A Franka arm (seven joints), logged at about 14 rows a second.
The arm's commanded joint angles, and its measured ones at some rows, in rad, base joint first. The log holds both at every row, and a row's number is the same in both.
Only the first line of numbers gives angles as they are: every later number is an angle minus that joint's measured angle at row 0.
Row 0, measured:
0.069 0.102 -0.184 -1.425 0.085 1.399 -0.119
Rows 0 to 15, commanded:
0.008 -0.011 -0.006 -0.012 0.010 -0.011 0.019
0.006 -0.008 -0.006 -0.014 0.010 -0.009 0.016
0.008 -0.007 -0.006 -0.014 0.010 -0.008 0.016
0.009 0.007 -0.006 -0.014 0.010 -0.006 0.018
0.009 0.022 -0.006 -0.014 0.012 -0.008 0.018
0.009 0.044 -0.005 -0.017 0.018 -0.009 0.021
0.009 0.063 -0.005 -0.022 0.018 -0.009 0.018
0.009 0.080 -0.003 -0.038 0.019 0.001 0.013
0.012 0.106 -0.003 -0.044 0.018 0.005 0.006
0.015 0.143 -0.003 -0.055 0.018 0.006 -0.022
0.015 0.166 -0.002 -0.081 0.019 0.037 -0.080
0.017 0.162 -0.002 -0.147 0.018 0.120 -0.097
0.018 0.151 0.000 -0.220 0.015 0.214 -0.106
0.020 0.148 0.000 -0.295 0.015 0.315 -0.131
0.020 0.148 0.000 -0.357 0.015 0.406 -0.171
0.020 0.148 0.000 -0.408 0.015 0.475 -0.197
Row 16, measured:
0.008 0.190 0.009 -0.286 0.007 0.361 -0.141
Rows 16 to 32, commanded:
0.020 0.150 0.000 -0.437 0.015 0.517 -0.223
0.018 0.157 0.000 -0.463 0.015 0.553 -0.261
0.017 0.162 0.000 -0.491 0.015 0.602 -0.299
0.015 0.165 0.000 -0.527 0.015 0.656 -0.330
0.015 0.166 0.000 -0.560 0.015 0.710 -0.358
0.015 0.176 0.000 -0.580 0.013 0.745 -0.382
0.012 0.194 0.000 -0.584 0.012 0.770 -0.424
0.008 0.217 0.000 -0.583 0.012 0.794 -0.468
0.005 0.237 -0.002 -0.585 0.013 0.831 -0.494
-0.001 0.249 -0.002 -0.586 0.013 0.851 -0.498
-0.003 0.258 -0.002 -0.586 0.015 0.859 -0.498
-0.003 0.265 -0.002 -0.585 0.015 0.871 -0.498
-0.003 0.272 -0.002 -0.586 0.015 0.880 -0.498
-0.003 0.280 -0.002 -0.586 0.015 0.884 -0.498
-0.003 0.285 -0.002 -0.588 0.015 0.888 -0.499
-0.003 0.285 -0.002 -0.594 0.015 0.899 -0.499
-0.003 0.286 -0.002 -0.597 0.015 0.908 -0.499
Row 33, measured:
0.000 0.287 -0.001 -0.587 0.006 0.882 -0.480
